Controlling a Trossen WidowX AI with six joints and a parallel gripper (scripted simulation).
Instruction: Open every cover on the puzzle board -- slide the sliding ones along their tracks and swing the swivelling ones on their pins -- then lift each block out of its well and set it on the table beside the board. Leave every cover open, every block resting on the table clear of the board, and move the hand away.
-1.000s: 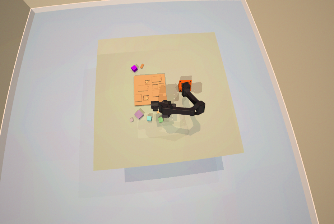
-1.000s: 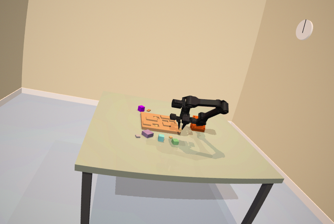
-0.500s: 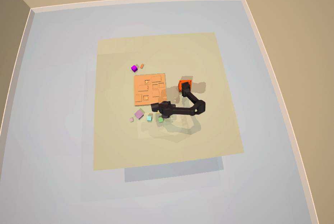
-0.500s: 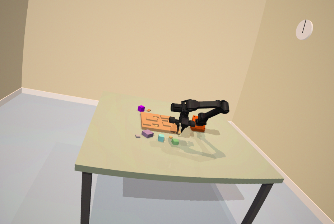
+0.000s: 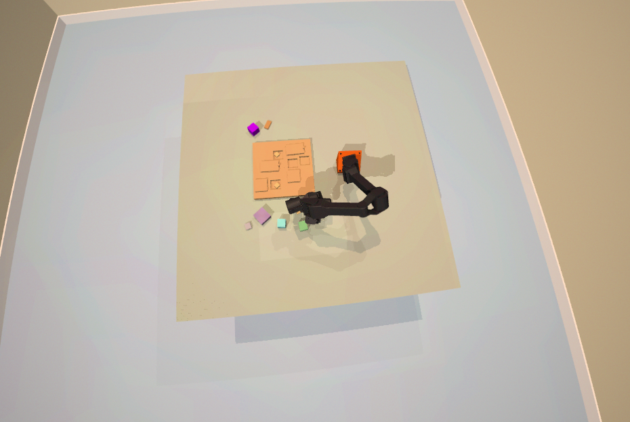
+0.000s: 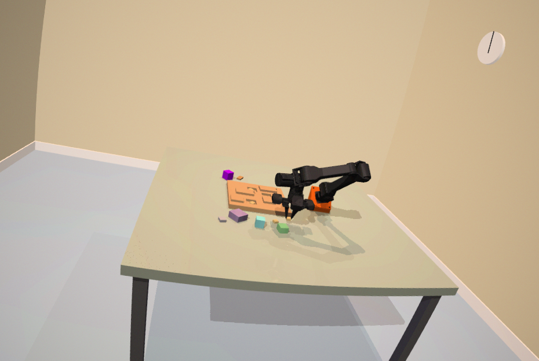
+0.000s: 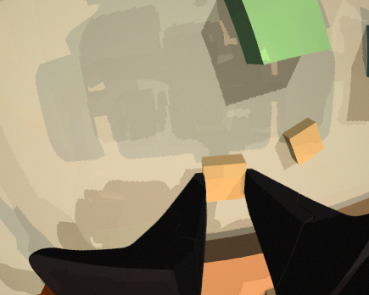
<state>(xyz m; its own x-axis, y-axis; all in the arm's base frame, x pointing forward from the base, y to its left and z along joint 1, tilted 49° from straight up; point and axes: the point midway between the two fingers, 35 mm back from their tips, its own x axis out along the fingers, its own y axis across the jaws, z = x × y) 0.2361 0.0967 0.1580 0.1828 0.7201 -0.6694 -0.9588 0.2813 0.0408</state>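
My gripper tip is 70 mm to the right of the green block, 50 mm short of it and 10 mm above it. The rest, counted from my gripper tip: mauve block (230 mm ahead, 20 mm to the right, 10 mm below); cyan block (140 mm ahead, 40 mm to the left, 10 mm below); flat orange block (500 mm to the right, 120 mm ahead, 20 mm below).
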